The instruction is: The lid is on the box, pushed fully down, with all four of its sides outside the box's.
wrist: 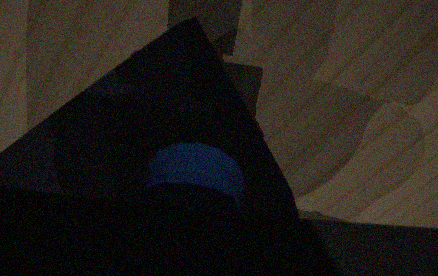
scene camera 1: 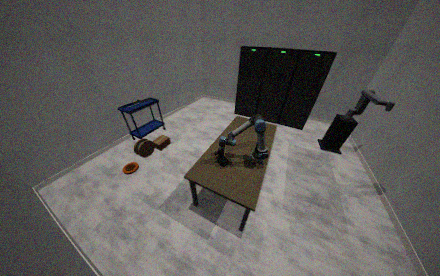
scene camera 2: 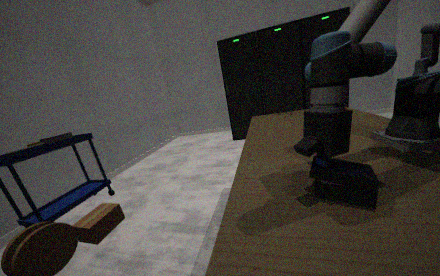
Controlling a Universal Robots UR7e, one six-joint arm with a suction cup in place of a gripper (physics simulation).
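Where they show: hand, its tool point: (wrist: 194,168) (scene camera 1: 220,157) (scene camera 2: 323,166); arm's base, origin of its link: (scene camera 1: 257,155) (scene camera 2: 410,134).
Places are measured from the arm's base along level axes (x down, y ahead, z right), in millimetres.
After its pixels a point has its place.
Observation:
The dark lid (scene camera 2: 350,172) @[x -55, y 406, z -339 mm] (wrist: 175,75) @[x -65, y 478, z -318 mm] sits over the dark box (scene camera 2: 347,194) @[x -1, y 415, z -348 mm] on the table. Both are nearly black, and the seam between them is hard to see. I cannot tell whether all four sides of the lid are outside the box's or how far down it is. My gripper (scene camera 1: 222,158) @[x -50, y 448, z -293 mm] (scene camera 2: 320,160) (wrist: 196,167), a blue suction cup, stands on the top of the lid near its left part in scene camera 2. The cup looks pressed and is shut on the lid. In the wrist view, the box under the lid is hidden.
The arm's base stands on the wooden table (scene camera 1: 220,185) @[x 25, y 304, z -631 mm] (scene camera 2: 260,240) @[x 25, y 632, z -450 mm], right of the box. Shadows cross the table top. A blue cart (scene camera 1: 139,106) (scene camera 2: 65,200), a wooden block (scene camera 1: 161,142) (scene camera 2: 101,222), round brown thing (scene camera 1: 144,147) and orange ring are on the floor.

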